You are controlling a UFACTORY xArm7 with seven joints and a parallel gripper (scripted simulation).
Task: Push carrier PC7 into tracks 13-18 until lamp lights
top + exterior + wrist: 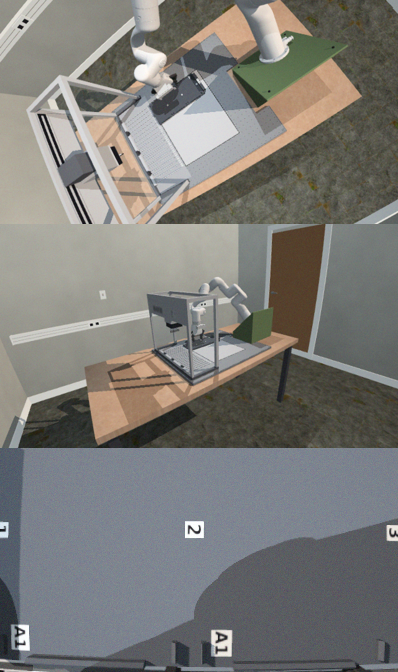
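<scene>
Right now my hand is 1 cm short of the carrier PC7 and 8 cm to the right of it.
</scene>
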